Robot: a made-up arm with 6 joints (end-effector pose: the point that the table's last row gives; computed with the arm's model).
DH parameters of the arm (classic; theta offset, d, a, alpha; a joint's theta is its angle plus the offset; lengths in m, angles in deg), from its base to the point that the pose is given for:
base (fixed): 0 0 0 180
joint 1: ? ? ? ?
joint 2: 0 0.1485 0.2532 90
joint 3: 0 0.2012 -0.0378 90
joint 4: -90 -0.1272 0.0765 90
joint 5: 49.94 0 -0.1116 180
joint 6: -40.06 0.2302 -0.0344 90
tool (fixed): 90 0.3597 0 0
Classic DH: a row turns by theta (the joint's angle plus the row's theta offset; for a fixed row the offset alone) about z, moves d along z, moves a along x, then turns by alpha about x.
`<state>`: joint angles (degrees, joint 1 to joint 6).
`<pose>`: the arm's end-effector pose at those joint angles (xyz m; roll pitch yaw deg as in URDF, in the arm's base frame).
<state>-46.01 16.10 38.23 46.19 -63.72 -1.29</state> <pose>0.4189 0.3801 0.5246 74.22 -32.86 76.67</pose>
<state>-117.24 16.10 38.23 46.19 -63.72 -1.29</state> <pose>-0.2251 0.5189 0.5246 74.22 -32.86 147.90</pose>
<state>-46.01 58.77 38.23 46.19 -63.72 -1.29</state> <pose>0.5241 0.4891 0.0932 94.53 5.21 71.49</pose>
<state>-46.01 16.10 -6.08 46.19 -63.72 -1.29</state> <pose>0.3226 0.2650 0.5678 60.48 -30.16 41.15</pose>
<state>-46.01 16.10 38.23 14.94 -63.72 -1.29</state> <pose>0.4237 0.5359 0.4454 72.32 -2.13 82.76</pose>
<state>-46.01 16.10 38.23 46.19 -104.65 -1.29</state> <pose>0.5136 0.5298 0.2652 115.15 -32.86 76.67</pose>
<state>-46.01 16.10 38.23 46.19 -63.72 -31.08</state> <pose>0.2935 0.3261 0.6506 44.43 -32.86 76.67</pose>
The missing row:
joint 1: 0 -0.1149 0.0879 90
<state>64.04 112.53 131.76 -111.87 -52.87 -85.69</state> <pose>0.0476 0.0094 0.2751 11.17 -7.26 132.23</pose>
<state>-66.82 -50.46 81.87 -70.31 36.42 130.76</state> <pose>0.0356 0.3687 0.3785 26.90 34.24 90.62</pose>
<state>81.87 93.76 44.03 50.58 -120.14 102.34</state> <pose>0.5995 -0.1528 -0.2418 -83.99 30.41 -51.09</pose>
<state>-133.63 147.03 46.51 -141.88 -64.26 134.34</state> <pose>-0.2524 0.3063 -0.0561 -118.76 -54.35 55.34</pose>
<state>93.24 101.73 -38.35 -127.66 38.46 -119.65</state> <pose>0.7122 -0.3855 -0.0038 73.37 -39.06 57.54</pose>
